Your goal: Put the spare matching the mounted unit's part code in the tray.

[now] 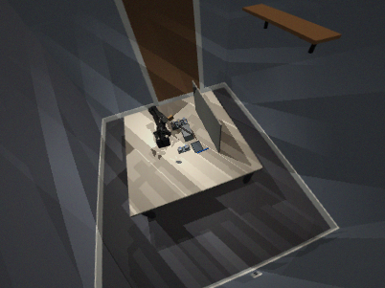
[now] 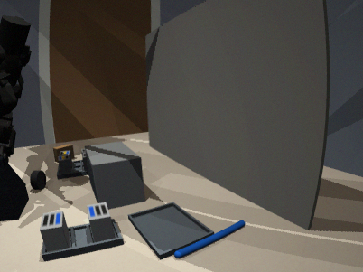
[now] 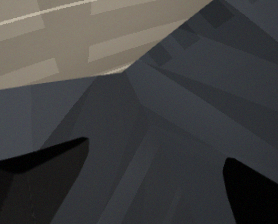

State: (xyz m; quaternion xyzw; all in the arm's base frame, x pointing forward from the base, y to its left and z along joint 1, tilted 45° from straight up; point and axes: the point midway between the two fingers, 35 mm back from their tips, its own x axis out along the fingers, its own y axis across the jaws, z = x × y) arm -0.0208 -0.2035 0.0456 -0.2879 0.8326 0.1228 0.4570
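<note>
Right now the grey spare block is 16 cm ahead of my gripper tip, 3 cm to the right of it and 21 cm below it. The rest, counted from my gripper tip: dark rack 20 cm ahead, 3 cm to the right, 24 cm below; then dark rectangle 11 cm ahead, 15 cm to the right, 25 cm below; then dark round piece 11 cm ahead, 23 cm to the left, 23 cm below.
</note>
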